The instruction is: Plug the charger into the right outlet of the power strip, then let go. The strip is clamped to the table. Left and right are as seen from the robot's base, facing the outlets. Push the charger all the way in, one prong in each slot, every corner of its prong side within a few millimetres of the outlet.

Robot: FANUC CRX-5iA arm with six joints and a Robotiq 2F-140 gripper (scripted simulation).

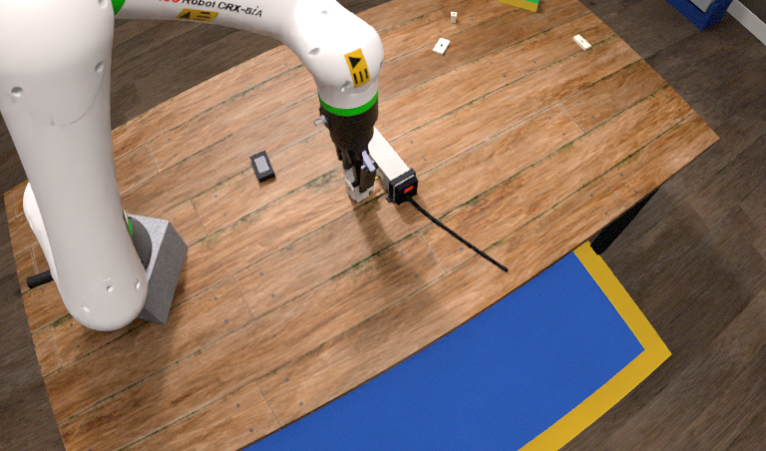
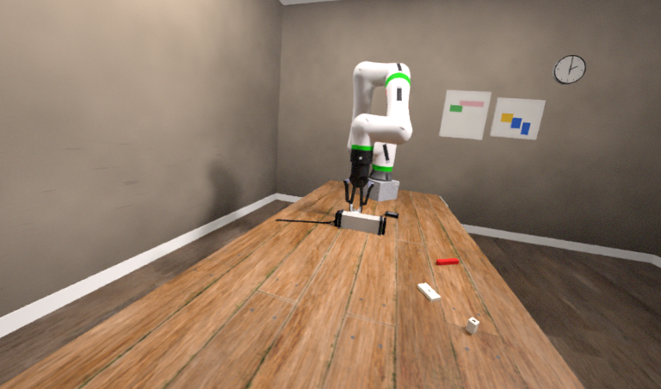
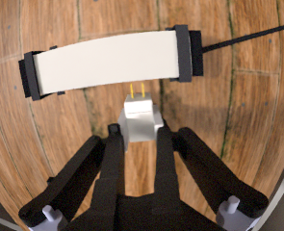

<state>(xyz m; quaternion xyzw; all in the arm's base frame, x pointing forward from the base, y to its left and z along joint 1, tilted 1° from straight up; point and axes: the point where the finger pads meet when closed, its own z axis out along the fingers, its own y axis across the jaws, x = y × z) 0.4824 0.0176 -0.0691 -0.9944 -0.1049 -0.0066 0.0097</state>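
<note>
Now: the white charger 10 mm ahead of my hand and 10 mm below it.
</note>
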